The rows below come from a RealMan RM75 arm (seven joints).
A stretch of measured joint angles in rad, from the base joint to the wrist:
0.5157 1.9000 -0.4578 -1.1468 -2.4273 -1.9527 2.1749
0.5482 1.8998 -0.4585 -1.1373 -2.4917 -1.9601 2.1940
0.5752 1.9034 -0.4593 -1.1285 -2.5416 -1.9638 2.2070
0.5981 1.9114 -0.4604 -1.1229 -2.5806 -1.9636 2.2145
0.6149 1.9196 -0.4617 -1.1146 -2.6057 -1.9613 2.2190
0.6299 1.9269 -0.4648 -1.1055 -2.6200 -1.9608 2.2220
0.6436 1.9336 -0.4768 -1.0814 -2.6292 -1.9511 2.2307
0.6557 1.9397 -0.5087 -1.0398 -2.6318 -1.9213 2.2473
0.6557 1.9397 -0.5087 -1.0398 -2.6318 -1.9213 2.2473
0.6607 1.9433 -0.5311 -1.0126 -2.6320 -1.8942 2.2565
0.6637 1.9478 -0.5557 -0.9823 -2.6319 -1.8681 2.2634
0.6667 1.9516 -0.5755 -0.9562 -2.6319 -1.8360 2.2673
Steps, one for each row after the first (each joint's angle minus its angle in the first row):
0.0325 -0.0002 -0.0007 0.0095 -0.0644 -0.0074 0.0191
0.0595 0.0034 -0.0015 0.0183 -0.1143 -0.0111 0.0321
0.0824 0.0114 -0.0026 0.0239 -0.1533 -0.0109 0.0396
0.0992 0.0196 -0.0039 0.0322 -0.1784 -0.0086 0.0441
0.1142 0.0269 -0.0070 0.0413 -0.1927 -0.0081 0.0471
0.1279 0.0336 -0.0190 0.0654 -0.2019 0.0016 0.0558
0.1400 0.0397 -0.0509 0.1070 -0.2045 0.0314 0.0724
0.1400 0.0397 -0.0509 0.1070 -0.2045 0.0314 0.0724
0.1450 0.0433 -0.0733 0.1342 -0.2047 0.0585 0.0816
0.1480 0.0478 -0.0979 0.1645 -0.2046 0.0846 0.0885
0.1510 0.0516 -0.1177 0.1906 -0.2046 0.1167 0.0924

